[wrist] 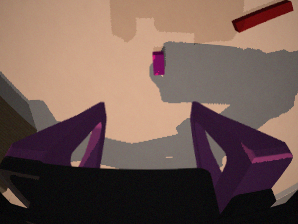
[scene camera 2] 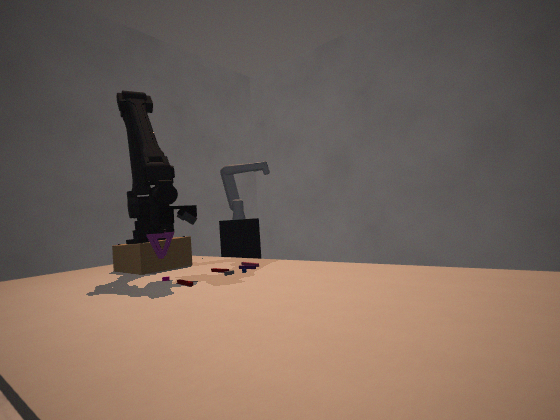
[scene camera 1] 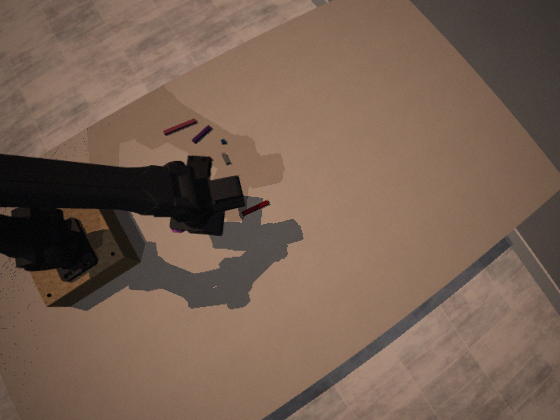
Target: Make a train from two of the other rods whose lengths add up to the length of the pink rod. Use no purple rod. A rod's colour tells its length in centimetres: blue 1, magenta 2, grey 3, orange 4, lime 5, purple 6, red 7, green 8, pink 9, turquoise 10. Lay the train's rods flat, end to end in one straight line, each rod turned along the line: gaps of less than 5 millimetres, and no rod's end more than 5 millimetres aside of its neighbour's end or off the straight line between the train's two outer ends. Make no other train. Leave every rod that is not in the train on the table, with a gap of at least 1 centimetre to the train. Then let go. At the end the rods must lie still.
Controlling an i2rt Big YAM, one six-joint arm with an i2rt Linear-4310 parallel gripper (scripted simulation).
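Note:
You'd see my gripper (scene camera 1: 204, 225) here. The wrist view has my gripper (wrist: 148, 109) in it too.

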